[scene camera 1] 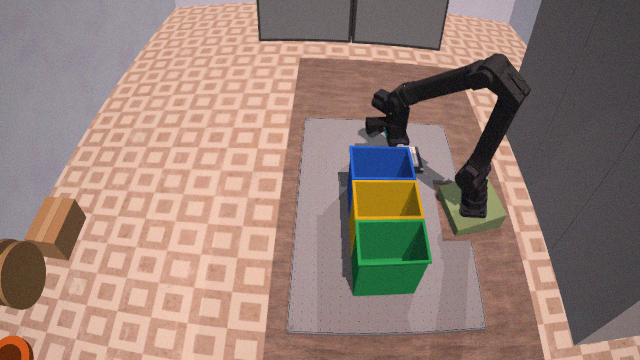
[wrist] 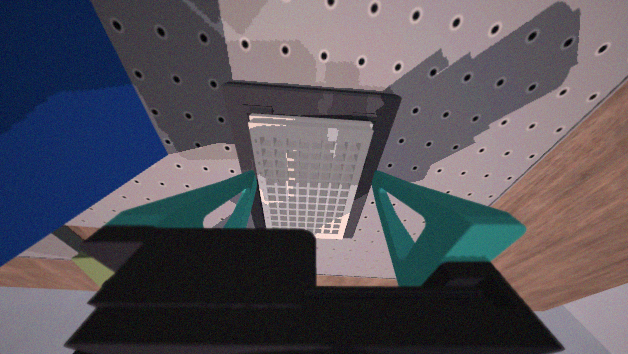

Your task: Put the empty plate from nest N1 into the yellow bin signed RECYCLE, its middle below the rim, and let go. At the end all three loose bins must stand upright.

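Frame: origin at the arm's base, x right, y ahead, z up, level; metres.
Seen in the pictures: gripper, fingertip midpoint: (wrist: 314, 177); arm's base at its link origin: (scene camera 1: 473, 202).
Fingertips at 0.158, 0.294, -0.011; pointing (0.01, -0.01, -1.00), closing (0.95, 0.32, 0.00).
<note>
Offsets run from my fingertips to a thing's top centre, as dx, dy, dz. "spot": to the spot under its first point. Level surfaces: height alone.
The pale gridded plate {+0.001, -0.022, +0.000} (scene camera 1: 413, 156) (wrist: 312, 175) sits in its dark frame-like nest {spot: -0.019, +0.051, -0.014} (wrist: 312, 100) on the mat, beside the blue bin; the blue bin hides part of it in the scene view. No nest label is readable. My gripper (wrist: 314, 177) is open and empty, its teal fingertips on either side of the plate in the wrist view. Its height above the plate is hard to tell. In the scene view its fingers are mostly hidden. The yellow bin {-0.336, -0.003, +0.154} (scene camera 1: 387, 199) stands upright between the blue bin {-0.207, +0.030, +0.154} (scene camera 1: 382, 163) (wrist: 65, 130) and the green bin {-0.464, -0.036, +0.154} (scene camera 1: 390, 277), both upright. No RECYCLE sign is readable.
The three bins stand in a close row on the grey perforated mat {dz -0.026} (scene camera 1: 320, 300) (wrist: 450, 100). The blue bin's wall rises at the left of the wrist view, near the nest. The arm's green base block (scene camera 1: 480, 227) stands right of the bins. A wooden table top {dz -0.039} (scene camera 1: 345, 80) surrounds the mat.
</note>
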